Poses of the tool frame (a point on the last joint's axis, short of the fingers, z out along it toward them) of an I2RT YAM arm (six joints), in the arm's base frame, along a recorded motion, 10 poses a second.
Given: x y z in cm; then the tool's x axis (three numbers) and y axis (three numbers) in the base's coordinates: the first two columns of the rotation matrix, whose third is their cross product.
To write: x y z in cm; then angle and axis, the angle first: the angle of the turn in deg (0 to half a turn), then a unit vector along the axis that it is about. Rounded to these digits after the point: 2 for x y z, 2 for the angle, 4 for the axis.
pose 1, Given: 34.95, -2.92, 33.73, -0.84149, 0.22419, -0.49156, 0.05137, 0.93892, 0.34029
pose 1, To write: 34.95, -2.92, 33.73, 148.44, 0.0756, 0.9834, 0.1651
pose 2, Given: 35.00, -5.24, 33.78, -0.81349, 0.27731, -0.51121, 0.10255, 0.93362, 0.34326
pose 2, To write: 35.00, -5.24, 33.78, 146.50, 0.1055, 0.9817, 0.1583
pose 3, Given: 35.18, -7.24, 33.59, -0.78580, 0.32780, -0.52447, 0.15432, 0.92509, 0.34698
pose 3, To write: 35.18, -7.24, 33.59, 145.00, 0.1353, 0.9792, 0.1512
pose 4, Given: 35.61, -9.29, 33.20, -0.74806, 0.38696, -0.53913, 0.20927, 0.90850, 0.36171
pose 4, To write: 35.61, -9.29, 33.20, 143.14, 0.1700, 0.9743, 0.1481
